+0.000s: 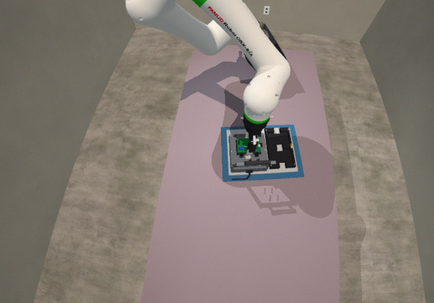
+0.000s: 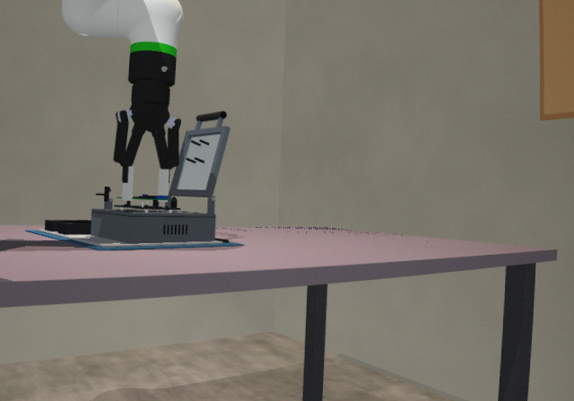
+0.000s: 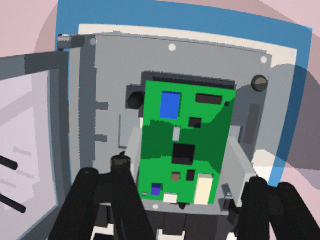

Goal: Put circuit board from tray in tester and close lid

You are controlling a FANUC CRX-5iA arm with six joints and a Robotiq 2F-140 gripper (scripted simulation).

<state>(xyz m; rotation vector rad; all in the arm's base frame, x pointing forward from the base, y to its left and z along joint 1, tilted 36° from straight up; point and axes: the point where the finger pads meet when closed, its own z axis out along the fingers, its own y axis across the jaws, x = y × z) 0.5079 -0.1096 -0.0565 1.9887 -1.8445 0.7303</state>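
The green circuit board lies 20 mm below my hand. From my hand the other things lie so: tester lid (130 mm ahead, 80 mm above); latch hook (60 mm behind, 60 mm to the left, 20 mm below); tester (30 mm ahead, 40 mm to the left, 10 mm above).
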